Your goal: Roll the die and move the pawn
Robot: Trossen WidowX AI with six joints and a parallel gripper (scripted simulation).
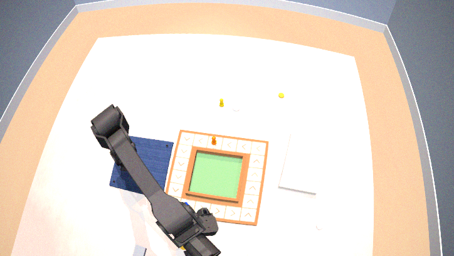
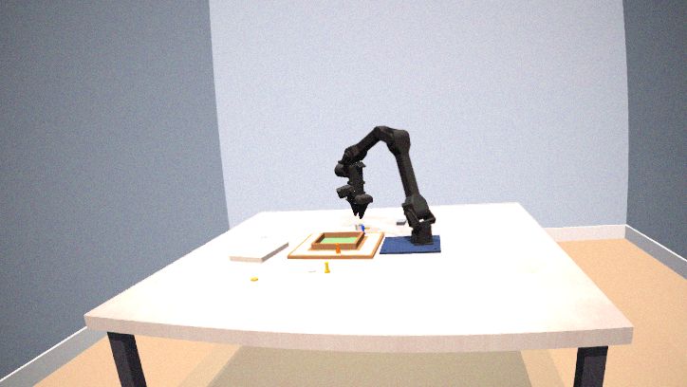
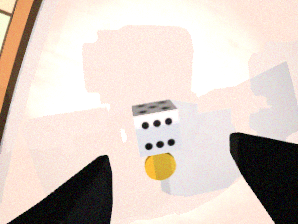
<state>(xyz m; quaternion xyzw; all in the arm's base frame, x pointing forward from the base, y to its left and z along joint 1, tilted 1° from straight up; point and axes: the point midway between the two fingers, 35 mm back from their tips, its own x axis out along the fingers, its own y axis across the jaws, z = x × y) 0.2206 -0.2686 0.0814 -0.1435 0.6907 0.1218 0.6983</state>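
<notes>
My gripper tip is now 40 mm above the white die. From my gripper tip the other things lie so: green tray (230 mm to the left, 70 mm ahead, 40 mm below); then blue pawn (120 mm to the left, 20 mm below, 20 mm behind); then orange pawn (340 mm to the left, 60 mm ahead, 20 mm below).
</notes>
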